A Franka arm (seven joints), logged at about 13 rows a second.
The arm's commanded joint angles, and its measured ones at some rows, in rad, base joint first. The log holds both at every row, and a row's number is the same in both.
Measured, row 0:
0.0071 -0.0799 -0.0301 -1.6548 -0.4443 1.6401 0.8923
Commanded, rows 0 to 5:
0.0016 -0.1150 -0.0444 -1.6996 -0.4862 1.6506 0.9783
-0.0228 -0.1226 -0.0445 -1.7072 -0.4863 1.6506 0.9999
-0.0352 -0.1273 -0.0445 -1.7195 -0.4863 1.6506 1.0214
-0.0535 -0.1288 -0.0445 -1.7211 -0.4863 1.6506 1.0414
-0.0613 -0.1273 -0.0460 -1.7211 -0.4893 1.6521 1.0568
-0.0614 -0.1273 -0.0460 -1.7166 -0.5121 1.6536 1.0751
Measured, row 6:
-0.0484 -0.0943 -0.0571 -1.6786 -0.4735 1.6392 1.0211
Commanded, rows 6 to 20:
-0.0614 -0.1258 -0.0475 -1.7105 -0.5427 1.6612 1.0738
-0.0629 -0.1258 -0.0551 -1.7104 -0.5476 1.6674 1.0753
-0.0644 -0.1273 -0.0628 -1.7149 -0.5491 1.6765 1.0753
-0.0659 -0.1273 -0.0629 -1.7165 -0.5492 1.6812 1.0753
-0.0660 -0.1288 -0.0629 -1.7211 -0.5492 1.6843 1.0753
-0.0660 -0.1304 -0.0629 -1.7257 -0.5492 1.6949 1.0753
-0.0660 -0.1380 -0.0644 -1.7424 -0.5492 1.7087 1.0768
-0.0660 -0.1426 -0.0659 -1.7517 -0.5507 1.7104 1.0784
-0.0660 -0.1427 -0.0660 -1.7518 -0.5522 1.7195 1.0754
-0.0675 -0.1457 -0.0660 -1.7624 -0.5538 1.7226 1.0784
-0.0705 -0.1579 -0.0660 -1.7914 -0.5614 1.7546 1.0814
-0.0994 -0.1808 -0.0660 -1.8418 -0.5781 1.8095 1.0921
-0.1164 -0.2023 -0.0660 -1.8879 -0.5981 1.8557 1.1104
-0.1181 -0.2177 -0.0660 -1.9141 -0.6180 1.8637 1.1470
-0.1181 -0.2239 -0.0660 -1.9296 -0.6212 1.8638 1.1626
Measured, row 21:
-0.1073 -0.1573 -0.0754 -1.8365 -0.5899 1.8198 1.1094
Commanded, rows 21 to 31:
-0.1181 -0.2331 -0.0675 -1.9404 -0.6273 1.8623 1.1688
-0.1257 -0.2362 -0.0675 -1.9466 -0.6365 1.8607 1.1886
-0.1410 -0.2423 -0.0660 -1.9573 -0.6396 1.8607 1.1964
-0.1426 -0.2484 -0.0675 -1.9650 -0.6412 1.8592 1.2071
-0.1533 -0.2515 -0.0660 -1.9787 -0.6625 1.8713 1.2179
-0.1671 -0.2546 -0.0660 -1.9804 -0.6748 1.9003 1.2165
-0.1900 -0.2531 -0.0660 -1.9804 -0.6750 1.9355 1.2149
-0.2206 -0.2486 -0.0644 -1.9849 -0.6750 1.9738 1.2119
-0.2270 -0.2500 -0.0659 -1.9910 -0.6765 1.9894 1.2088
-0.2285 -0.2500 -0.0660 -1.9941 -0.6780 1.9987 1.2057
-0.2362 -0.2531 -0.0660 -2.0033 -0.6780 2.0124 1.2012
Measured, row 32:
-0.2153 -0.2194 -0.0786 -1.9519 -0.6546 1.9659 1.1933
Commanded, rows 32 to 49:
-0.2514 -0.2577 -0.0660 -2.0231 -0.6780 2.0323 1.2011
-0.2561 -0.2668 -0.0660 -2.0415 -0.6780 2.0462 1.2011
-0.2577 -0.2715 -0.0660 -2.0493 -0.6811 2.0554 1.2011
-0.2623 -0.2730 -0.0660 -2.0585 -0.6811 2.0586 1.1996
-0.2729 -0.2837 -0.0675 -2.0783 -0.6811 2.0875 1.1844
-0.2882 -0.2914 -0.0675 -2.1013 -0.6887 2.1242 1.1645
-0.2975 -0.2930 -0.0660 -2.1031 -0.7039 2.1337 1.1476
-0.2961 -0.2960 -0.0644 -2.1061 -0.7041 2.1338 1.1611
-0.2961 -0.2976 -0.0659 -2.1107 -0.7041 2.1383 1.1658
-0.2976 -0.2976 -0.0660 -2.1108 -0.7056 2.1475 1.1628
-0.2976 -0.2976 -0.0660 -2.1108 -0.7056 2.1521 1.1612
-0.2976 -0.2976 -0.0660 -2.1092 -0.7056 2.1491 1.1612
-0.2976 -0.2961 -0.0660 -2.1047 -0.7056 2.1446 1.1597
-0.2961 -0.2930 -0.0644 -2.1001 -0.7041 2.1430 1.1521
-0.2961 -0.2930 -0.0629 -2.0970 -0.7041 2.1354 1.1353
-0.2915 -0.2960 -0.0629 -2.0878 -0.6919 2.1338 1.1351
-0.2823 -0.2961 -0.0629 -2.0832 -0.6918 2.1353 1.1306
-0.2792 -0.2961 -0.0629 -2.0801 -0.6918 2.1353 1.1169
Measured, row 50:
-0.2676 -0.2654 -0.0702 -2.0678 -0.6785 2.1271 1.1757
